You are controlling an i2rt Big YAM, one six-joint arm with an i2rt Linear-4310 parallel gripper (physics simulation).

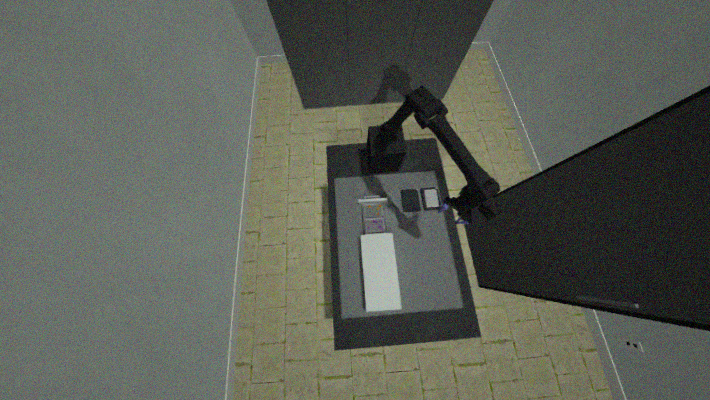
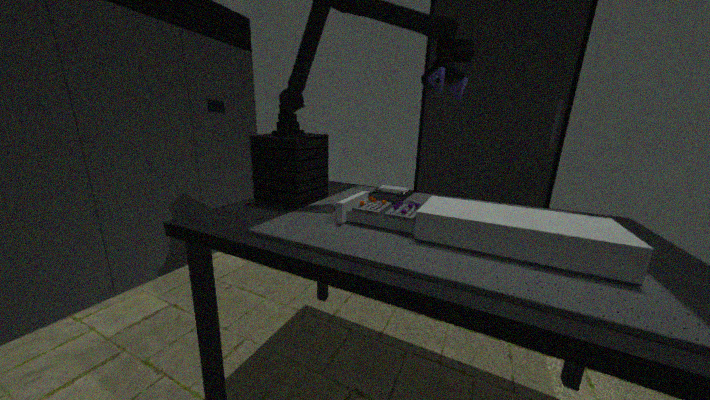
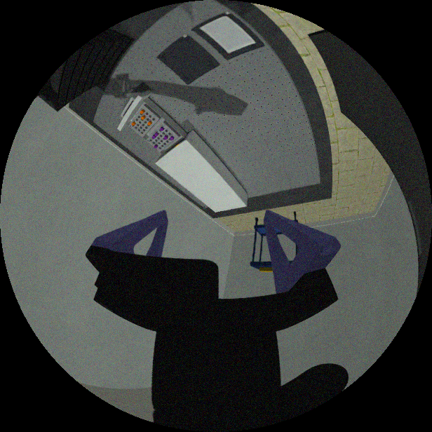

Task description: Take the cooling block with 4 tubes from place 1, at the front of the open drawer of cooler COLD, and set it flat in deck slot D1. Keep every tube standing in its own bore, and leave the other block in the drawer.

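The front block with orange-capped tubes sits in the open drawer, next to its front panel. The block with purple-capped tubes sits behind it, beside the white cooler. A dark, empty-looking rectangle lies on the deck; no slot label is legible. My gripper is open and empty, high above the table's side, away from both blocks.
A dark-framed white plate lies beside the dark rectangle. The arm's black base block stands at the table's end. A tall dark panel stands near the gripper's side of the table.
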